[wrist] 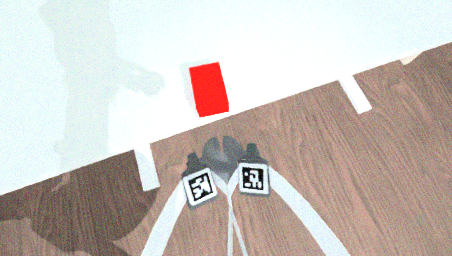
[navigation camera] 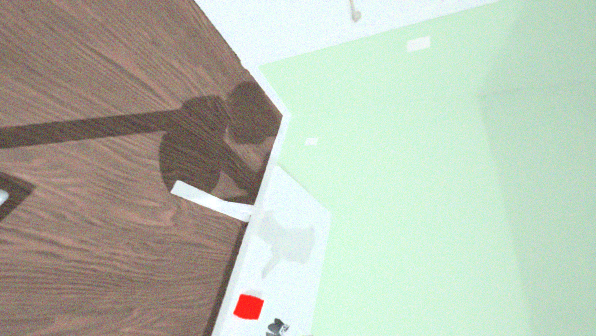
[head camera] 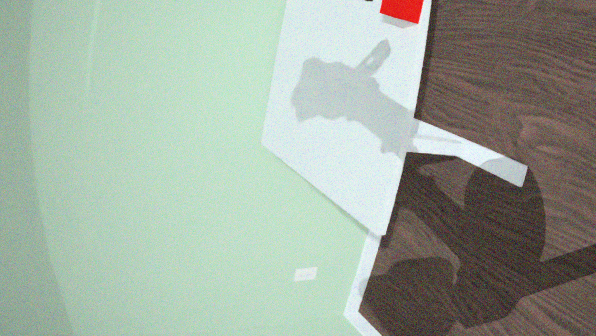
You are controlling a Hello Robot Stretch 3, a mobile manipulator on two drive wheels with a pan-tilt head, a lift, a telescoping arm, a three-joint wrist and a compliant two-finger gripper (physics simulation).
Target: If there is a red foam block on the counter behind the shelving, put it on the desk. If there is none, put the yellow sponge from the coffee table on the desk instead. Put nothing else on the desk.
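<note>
A red block [head camera: 403, 10] [navigation camera: 249, 306] [wrist: 209, 90] lies on a white top [head camera: 330, 165] [navigation camera: 305, 200] [wrist: 300, 45], close to its long edge. The frames do not tell whether this top is the counter or the desk. My gripper [navigation camera: 277, 327] [wrist: 222, 153] is shut and empty, its dark fingertips almost together. In the wrist view the fingertips show against the floor, just short of the top's edge and below the block. In the navigation view they show beside the block, against the white top. The yellow sponge, the coffee table and the shelving do not show.
A pale green wall [head camera: 165, 150] [navigation camera: 425, 200] runs along the top's far side. White legs [head camera: 505, 170] [navigation camera: 192, 193] [wrist: 356, 95] reach down to the wooden floor [head camera: 510, 65] [navigation camera: 90, 250] [wrist: 320, 165]. Robot shadows fall on the floor and the top.
</note>
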